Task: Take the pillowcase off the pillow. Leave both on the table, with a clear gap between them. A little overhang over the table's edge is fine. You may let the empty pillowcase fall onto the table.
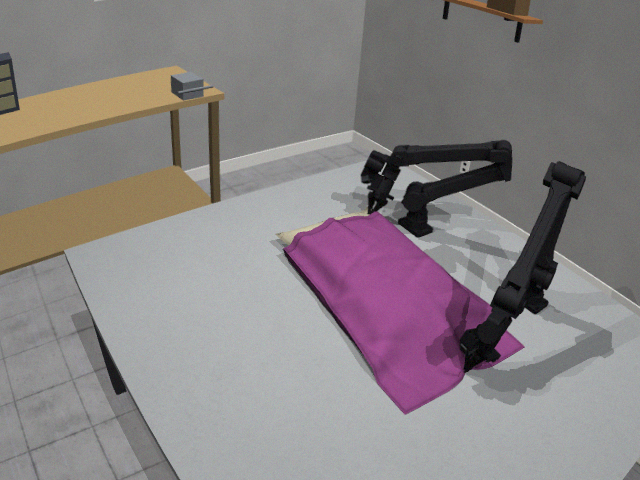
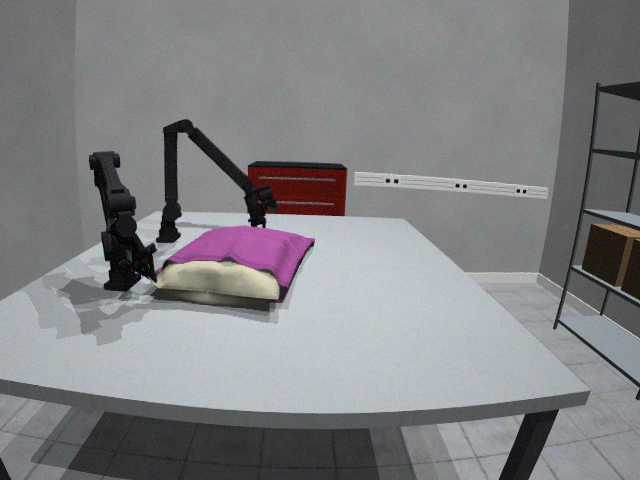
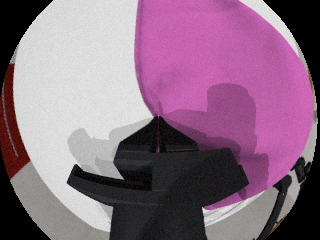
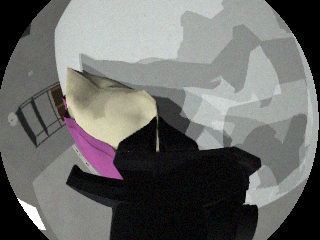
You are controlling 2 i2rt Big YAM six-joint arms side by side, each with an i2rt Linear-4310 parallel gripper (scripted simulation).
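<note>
The left gripper (image 3: 158, 120) and the right gripper (image 4: 157, 120) are both in view. A magenta pillowcase can be seen as well (image 1: 406, 314), and the pillowcase (image 2: 281, 252) also appears as the pillowcase (image 3: 224, 81) and the pillowcase (image 4: 100, 155). A cream pillow (image 2: 226, 282) is in the scene too, and image 4 shows the pillow (image 4: 107, 110) again.
</note>
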